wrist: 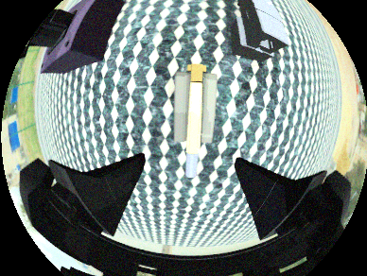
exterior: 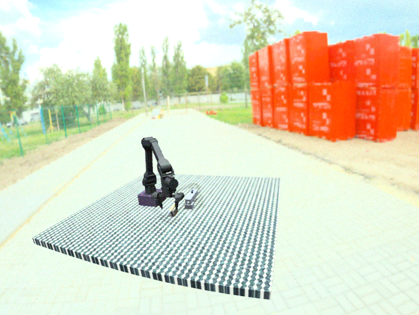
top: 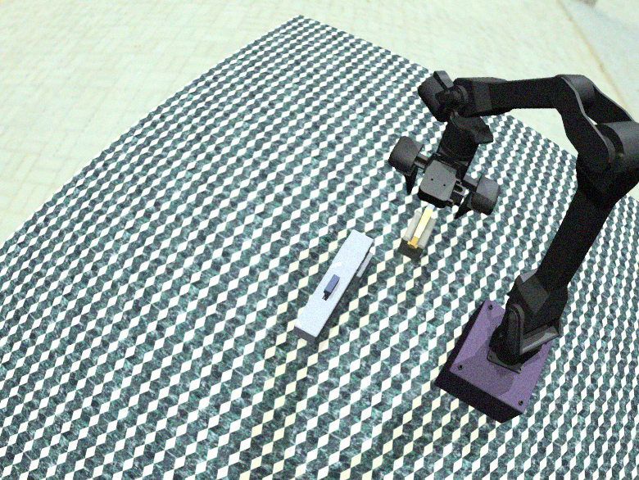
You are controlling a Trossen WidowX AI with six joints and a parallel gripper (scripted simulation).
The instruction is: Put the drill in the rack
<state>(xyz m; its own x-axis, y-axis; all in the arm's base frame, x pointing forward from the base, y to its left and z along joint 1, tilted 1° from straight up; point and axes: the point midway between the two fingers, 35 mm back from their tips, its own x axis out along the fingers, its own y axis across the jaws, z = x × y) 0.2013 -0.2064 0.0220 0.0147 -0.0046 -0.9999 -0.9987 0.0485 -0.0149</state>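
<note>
My gripper tip is now 4 cm to the right of the cream drill and 1 cm above it. From my gripper tip the other things lie so: grey rack 5 cm to the left, 4 cm below; then key 24 cm to the left, 9 cm ahead; then housing 21 cm to the left, 9 cm ahead, 2 cm below.
</note>
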